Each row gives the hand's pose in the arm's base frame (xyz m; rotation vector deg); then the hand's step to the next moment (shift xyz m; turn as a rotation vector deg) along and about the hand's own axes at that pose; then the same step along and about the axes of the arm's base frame.
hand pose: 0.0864 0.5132 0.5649 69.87 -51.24 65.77
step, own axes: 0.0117 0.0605 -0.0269 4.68 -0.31 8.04
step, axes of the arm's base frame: -0.0580 0.0268 0.0209 1.89 -7.10 5.71
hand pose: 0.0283 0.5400 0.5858 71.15 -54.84 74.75
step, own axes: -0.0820 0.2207 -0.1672 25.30 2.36 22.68
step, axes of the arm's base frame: -0.2491 0.1217 -0.0808 3.19 -18.57 28.37
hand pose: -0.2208 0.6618 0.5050 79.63 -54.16 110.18
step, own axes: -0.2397 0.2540 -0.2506 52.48 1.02 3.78
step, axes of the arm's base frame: -0.2670 0.0443 -0.3339 -13.94 -1.13 50.73
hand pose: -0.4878 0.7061 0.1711 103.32 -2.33 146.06
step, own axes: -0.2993 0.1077 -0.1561 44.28 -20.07 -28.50
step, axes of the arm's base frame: -0.0507 -0.1027 -0.3353 -40.99 20.99 32.48
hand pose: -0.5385 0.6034 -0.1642 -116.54 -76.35 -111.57
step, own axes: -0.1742 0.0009 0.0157 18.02 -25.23 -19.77
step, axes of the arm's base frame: 0.0388 -0.0863 -0.1471 -33.07 14.85 6.17
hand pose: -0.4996 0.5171 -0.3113 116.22 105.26 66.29
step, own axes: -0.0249 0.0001 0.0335 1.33 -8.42 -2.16
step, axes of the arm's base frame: 0.0228 -0.0104 -0.0334 -7.95 2.33 -2.96
